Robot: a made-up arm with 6 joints.
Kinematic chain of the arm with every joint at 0, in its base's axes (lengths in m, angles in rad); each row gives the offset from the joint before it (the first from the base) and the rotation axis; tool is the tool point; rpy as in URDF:
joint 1: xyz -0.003 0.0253 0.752 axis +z
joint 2: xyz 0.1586 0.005 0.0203 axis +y
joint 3: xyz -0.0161 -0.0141 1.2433 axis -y
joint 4: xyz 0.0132 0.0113 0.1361 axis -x
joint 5: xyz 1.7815 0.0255 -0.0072 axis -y
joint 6: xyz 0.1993 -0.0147 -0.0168 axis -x
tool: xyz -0.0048 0.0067 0.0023 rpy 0 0 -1.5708
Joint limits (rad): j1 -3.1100..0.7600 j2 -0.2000..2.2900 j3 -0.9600..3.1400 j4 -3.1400..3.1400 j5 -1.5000..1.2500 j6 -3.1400..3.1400
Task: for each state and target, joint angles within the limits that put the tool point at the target. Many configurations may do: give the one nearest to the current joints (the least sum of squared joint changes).
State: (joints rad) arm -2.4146 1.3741 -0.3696 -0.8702 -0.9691 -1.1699
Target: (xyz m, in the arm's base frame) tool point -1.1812 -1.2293 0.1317
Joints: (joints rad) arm -2.4119 0.6130 -0.4965 -0.8549 -1.1093 -1.1701
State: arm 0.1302 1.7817 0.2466 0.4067 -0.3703 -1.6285
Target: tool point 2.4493 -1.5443 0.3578
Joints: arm -0.5593 1.0604 0.4822 0.4307 -0.4026 -1.6306
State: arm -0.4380 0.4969 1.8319 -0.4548 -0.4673 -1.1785
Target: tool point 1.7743 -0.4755 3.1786
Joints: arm -0.3134 1.1304 2.3911 -0.4775 -0.6273 -1.1771
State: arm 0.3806 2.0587 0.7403 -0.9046 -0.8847 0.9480
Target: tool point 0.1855 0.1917 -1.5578
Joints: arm 0.1712 2.1833 0.0653 -0.7375 -0.9197 0.9528
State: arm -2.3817 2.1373 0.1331 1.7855 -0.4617 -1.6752
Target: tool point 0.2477 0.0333 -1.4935
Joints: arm -3.1043 2.2883 -0.0955 1.7628 0.0935 -1.6696
